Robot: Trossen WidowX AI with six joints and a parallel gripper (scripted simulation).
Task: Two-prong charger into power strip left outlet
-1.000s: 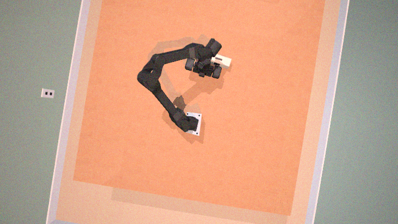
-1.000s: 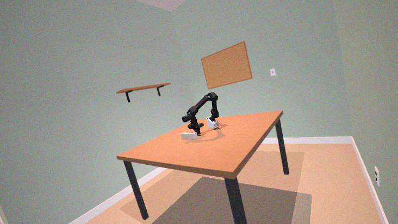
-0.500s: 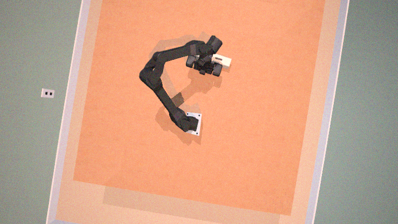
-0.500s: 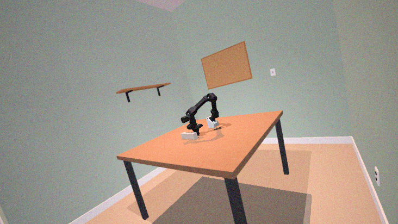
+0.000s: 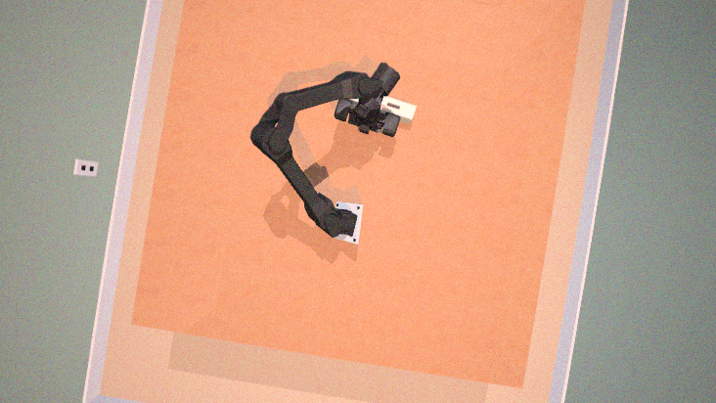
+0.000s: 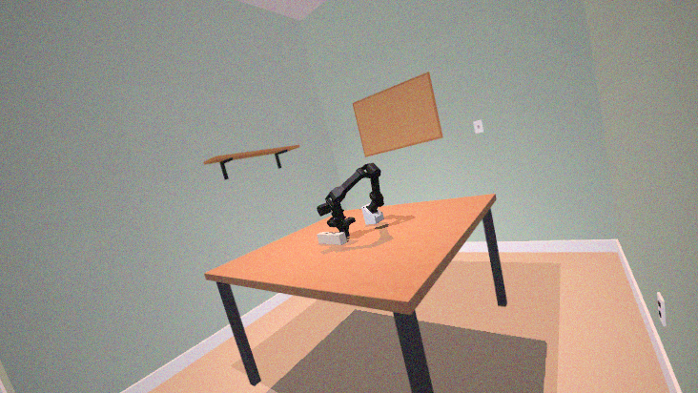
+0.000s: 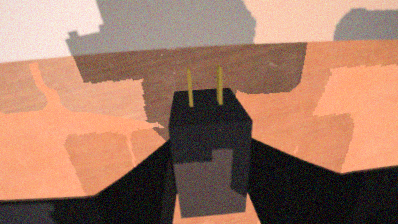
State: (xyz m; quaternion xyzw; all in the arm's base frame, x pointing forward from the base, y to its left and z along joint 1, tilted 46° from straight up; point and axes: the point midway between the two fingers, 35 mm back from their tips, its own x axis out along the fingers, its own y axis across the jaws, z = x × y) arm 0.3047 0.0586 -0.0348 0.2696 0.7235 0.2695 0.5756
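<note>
My gripper tip is 2 cm short of the black two-prong charger and 1 cm below it.
</note>
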